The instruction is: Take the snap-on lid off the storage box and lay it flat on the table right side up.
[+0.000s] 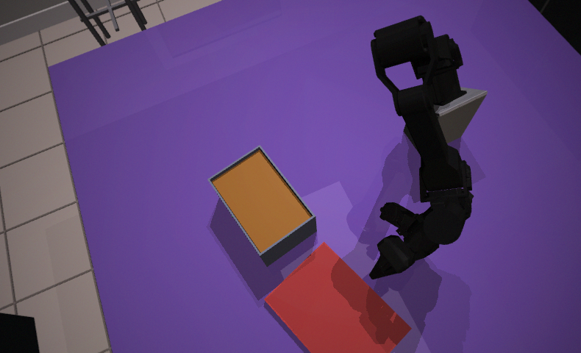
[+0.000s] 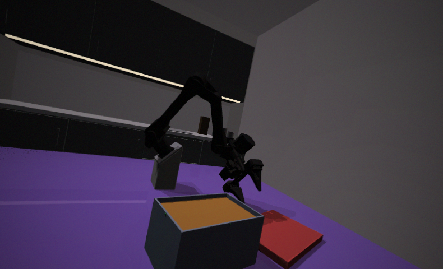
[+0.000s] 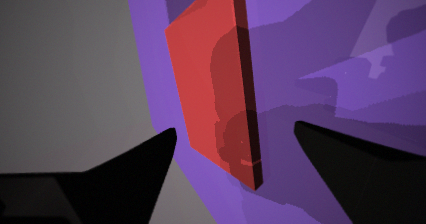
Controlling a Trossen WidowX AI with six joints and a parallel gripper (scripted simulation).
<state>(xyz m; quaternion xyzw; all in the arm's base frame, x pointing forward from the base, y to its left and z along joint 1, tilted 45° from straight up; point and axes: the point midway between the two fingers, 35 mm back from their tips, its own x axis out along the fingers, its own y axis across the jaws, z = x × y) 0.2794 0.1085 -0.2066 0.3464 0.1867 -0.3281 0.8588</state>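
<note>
My gripper tip is now 120 mm short of the red lid, 20 mm to the right of it and 50 mm above it. The rest, counted from my gripper tip: dark grey storage box: 130 mm ahead, 250 mm to the right, 10 mm below.
</note>
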